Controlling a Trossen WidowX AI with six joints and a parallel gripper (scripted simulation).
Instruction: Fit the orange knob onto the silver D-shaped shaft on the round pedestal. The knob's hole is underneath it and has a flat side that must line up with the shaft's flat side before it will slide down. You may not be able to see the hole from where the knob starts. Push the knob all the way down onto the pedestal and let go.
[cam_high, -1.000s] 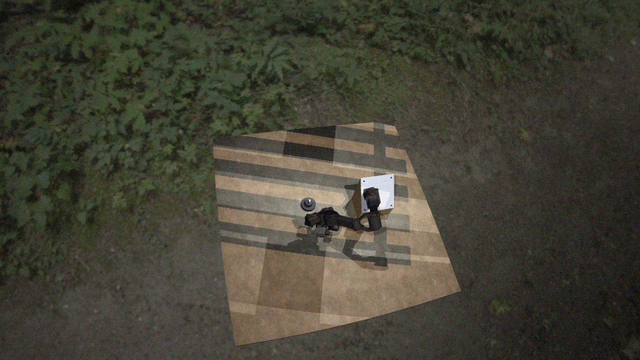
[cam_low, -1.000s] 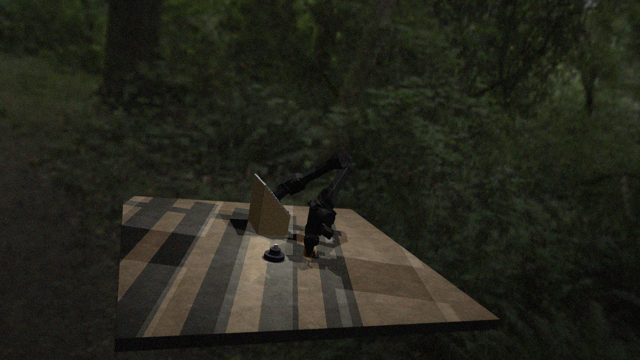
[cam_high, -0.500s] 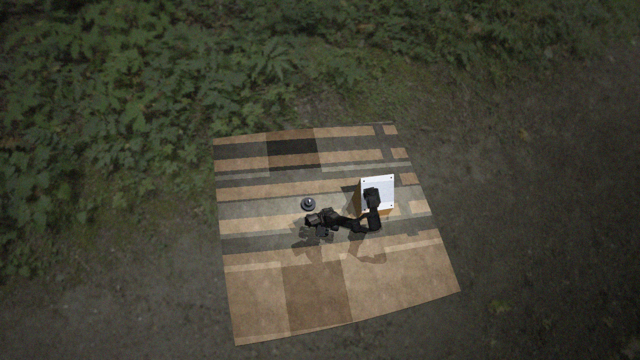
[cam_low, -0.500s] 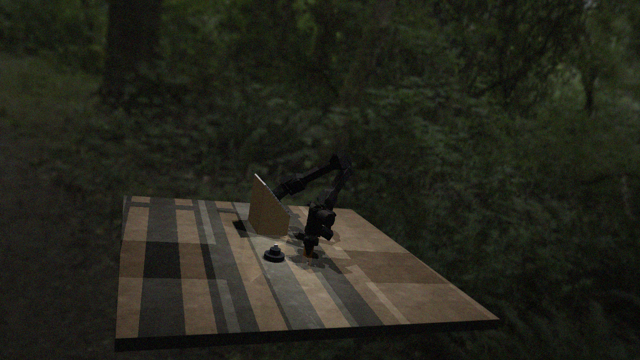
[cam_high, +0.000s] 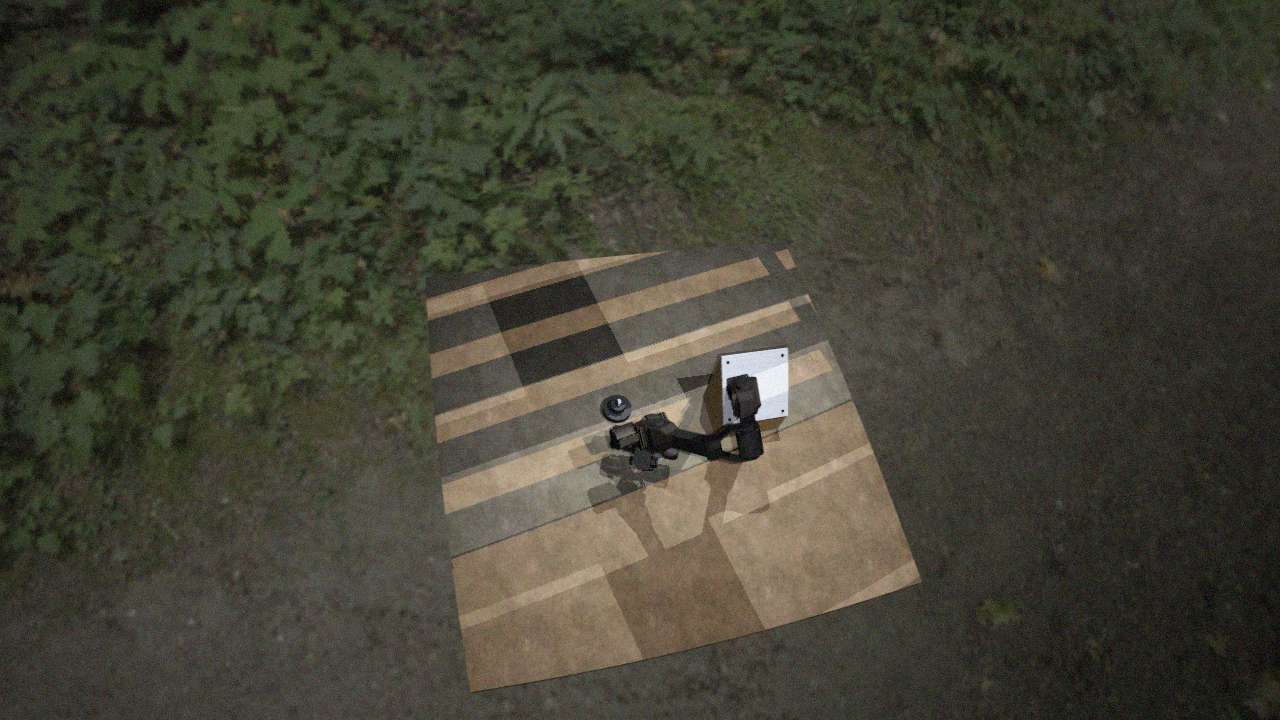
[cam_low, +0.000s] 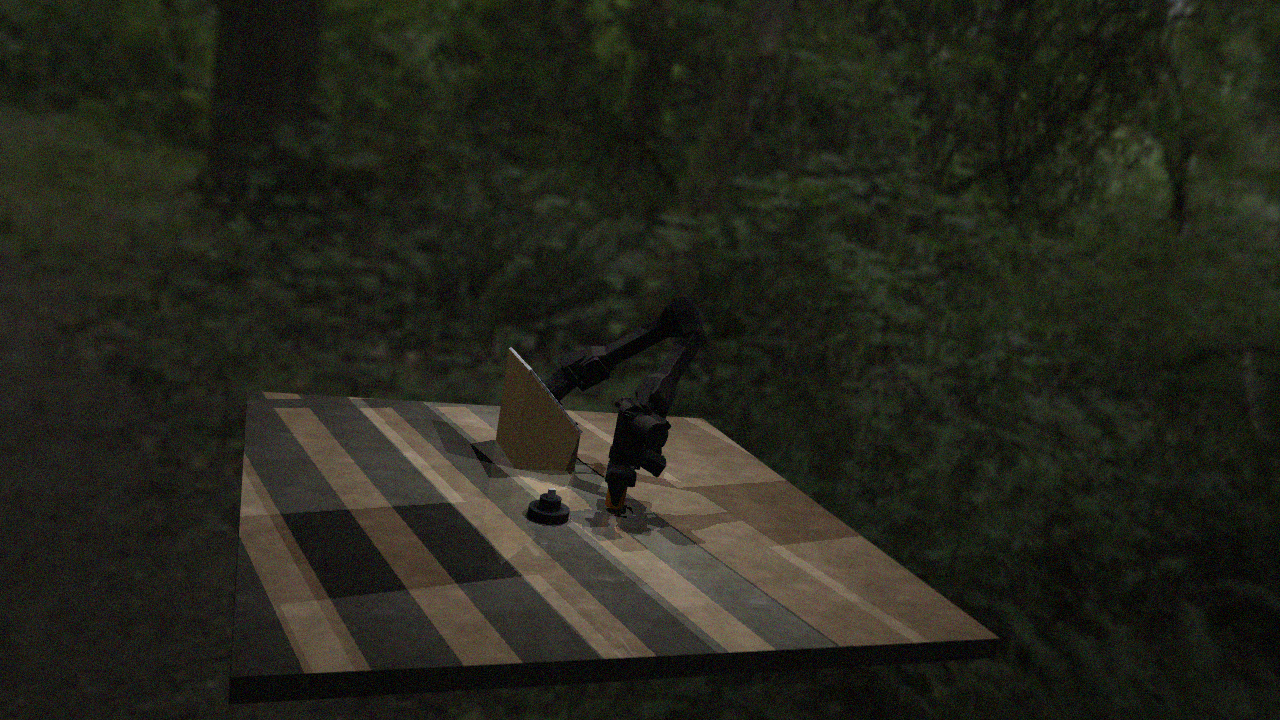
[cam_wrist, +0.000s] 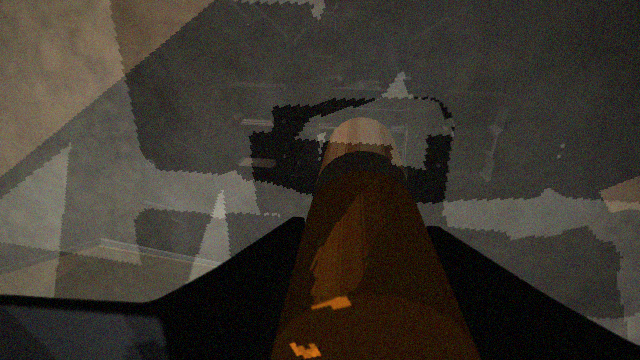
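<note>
My gripper tip is now 160 mm to the left of the round dark pedestal, 30 mm short of it and 10 mm below it. The rest, counted from my gripper tip: orange knob 40 mm above.
</note>
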